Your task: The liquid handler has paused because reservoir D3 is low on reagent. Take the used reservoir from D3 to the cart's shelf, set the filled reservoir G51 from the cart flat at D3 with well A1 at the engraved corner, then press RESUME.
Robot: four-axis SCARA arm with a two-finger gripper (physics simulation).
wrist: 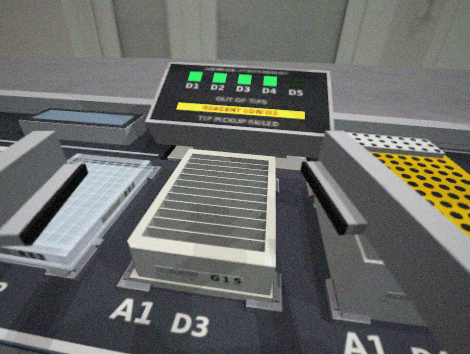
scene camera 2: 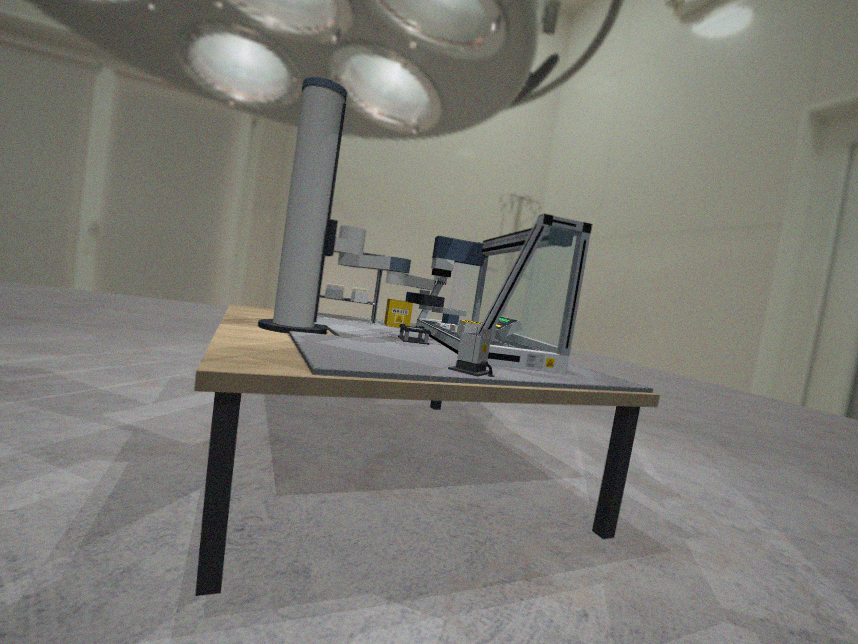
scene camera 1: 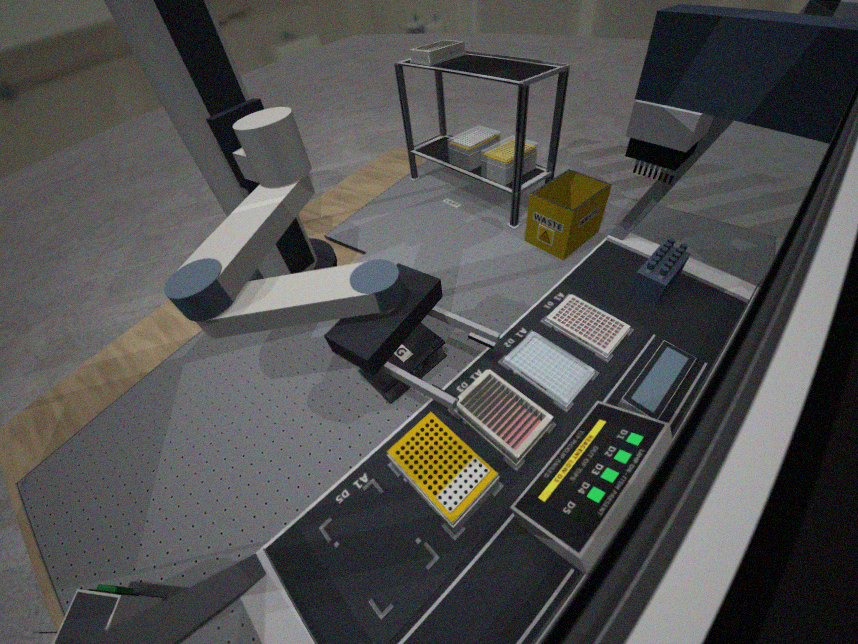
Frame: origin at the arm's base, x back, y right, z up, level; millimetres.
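Where they show: gripper, fingertip midpoint: (wrist: 197,150) (scene camera 2: 458,312) (scene camera 1: 478,370); arm's base, link origin: (scene camera 2: 293,329) (scene camera 1: 292,271).
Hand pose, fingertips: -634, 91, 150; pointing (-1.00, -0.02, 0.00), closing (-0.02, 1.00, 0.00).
Things, the pixels of their top centre, and the offset from my fingertips, as dx, dy, dz. "pt": a spot on its surface instead.
- cream reservoir G15, top centre: (wrist: 219,189) (scene camera 1: 501,409) -47, +10, -55
- pale low box, top centre: (scene camera 1: 436,45) +516, -679, +244
- status panel, surface spot: (wrist: 240,97) (scene camera 1: 587,463) pt -179, +35, -21
- white-blue plate, top centre: (wrist: 72,191) (scene camera 1: 548,363) -71, -111, -72
- yellow tip rack, top centre: (wrist: 412,167) (scene camera 1: 440,461) (scene camera 2: 477,321) -23, +132, -22
- yellow waste bin, top centre: (scene camera 1: 571,188) (scene camera 2: 400,300) +66, -542, -3
- pipetting head, top centre: (scene camera 1: 678,99) (scene camera 2: 443,259) -98, -435, +241
The cream reservoir G15 (scene camera 1: 504,414) (wrist: 212,200) sits in nest D3, its G15 label facing the wrist camera. Pink liquid shows in its troughs in scene camera 1. My gripper (scene camera 1: 476,370) (wrist: 197,150) is open and empty. Its fingers are spread wide on both sides of the reservoir, above it and apart from it. A pale low box (scene camera 1: 437,51), its label unreadable, stands on the top board of the cart (scene camera 1: 533,67). The status panel (scene camera 1: 592,481) (wrist: 240,97) shows a yellow REAGENT LOW D3 bar and green lamps D1 to D4. No RESUME label is readable.
A white-blue plate (scene camera 1: 549,367) (wrist: 100,200) stands in D2, and a yellow tip rack (scene camera 1: 443,465) (wrist: 425,180) in D4. A black stand (scene camera 1: 424,346) is under the gripper body. The yellow waste bin (scene camera 1: 566,216) (scene camera 2: 398,313) stands by the cart. The pipetting head (scene camera 1: 661,135) hangs beyond the deck.
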